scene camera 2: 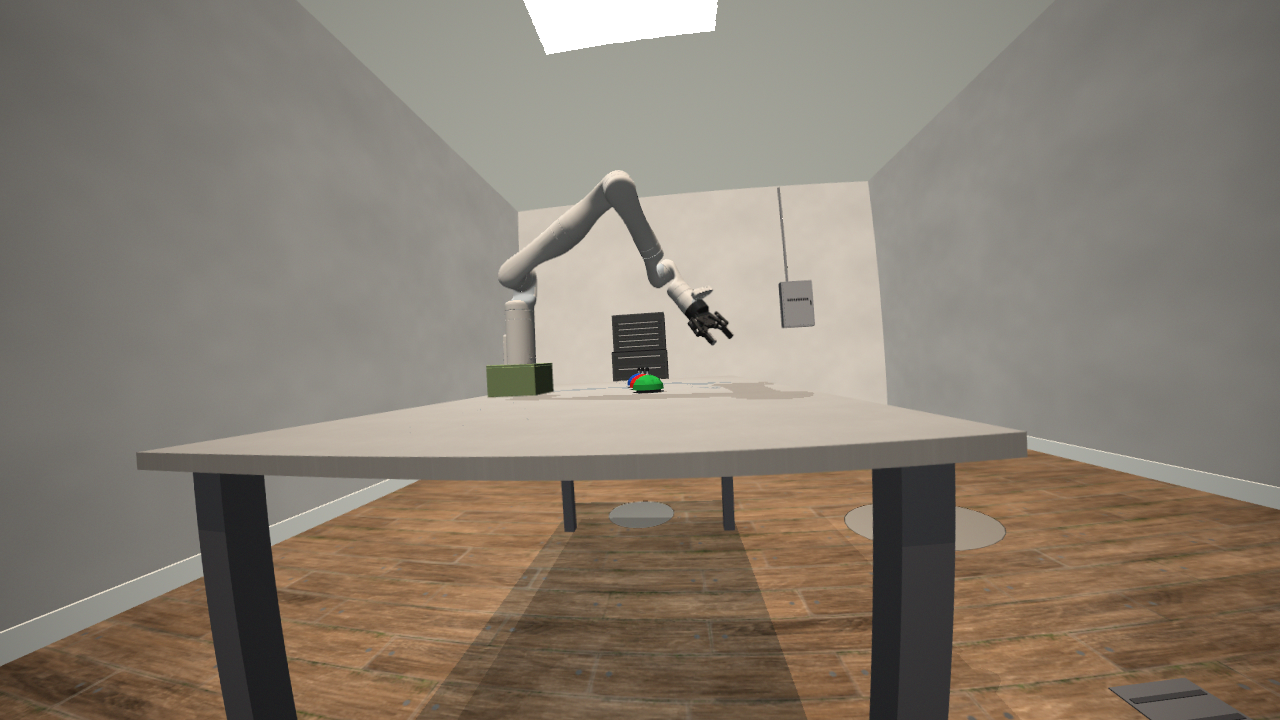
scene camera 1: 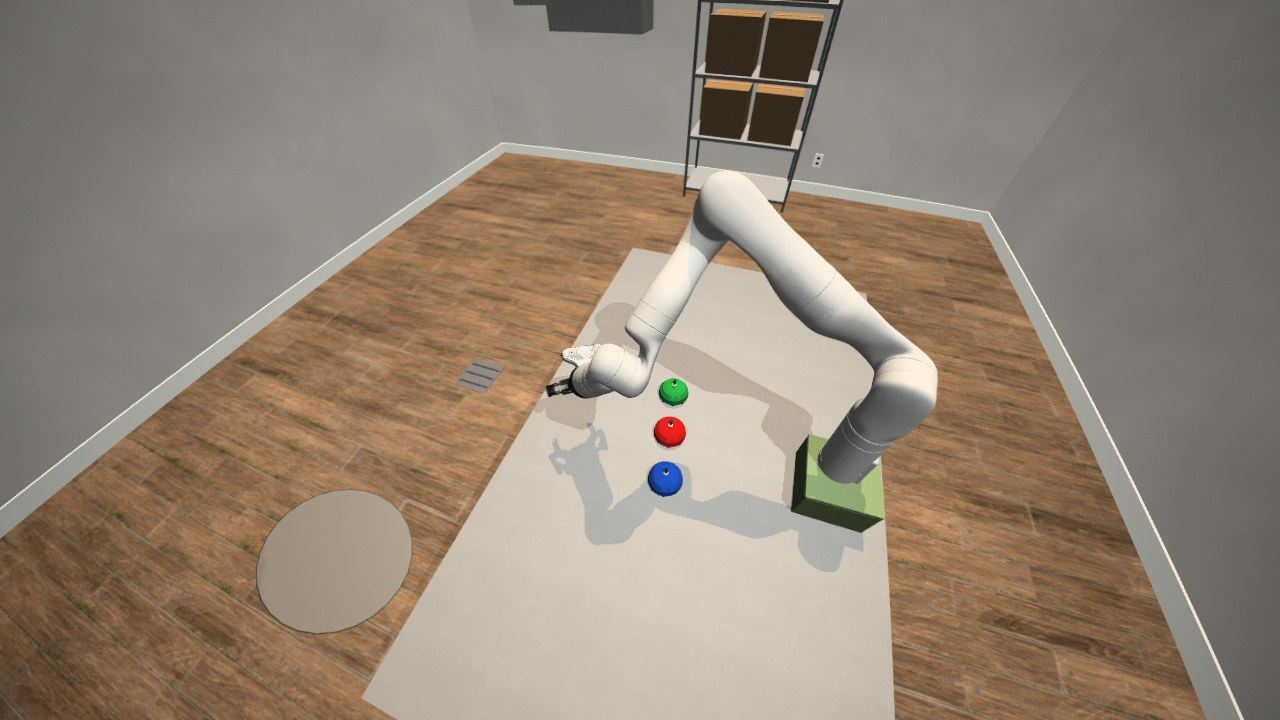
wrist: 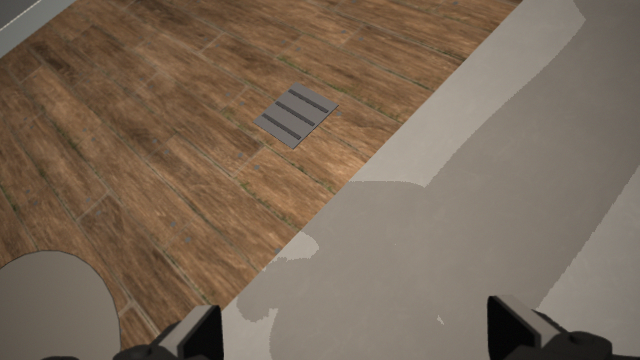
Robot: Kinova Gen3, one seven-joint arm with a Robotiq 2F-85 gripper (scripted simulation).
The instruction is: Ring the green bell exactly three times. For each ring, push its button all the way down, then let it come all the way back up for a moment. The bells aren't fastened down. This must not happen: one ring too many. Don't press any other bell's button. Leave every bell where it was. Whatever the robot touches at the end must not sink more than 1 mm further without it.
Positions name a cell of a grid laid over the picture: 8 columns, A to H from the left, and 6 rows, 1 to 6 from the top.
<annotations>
A blue bell (scene camera 1: E5) is 90 cm from the lens. A red bell (scene camera 1: E4) is 95 cm from the lens.
</annotations>
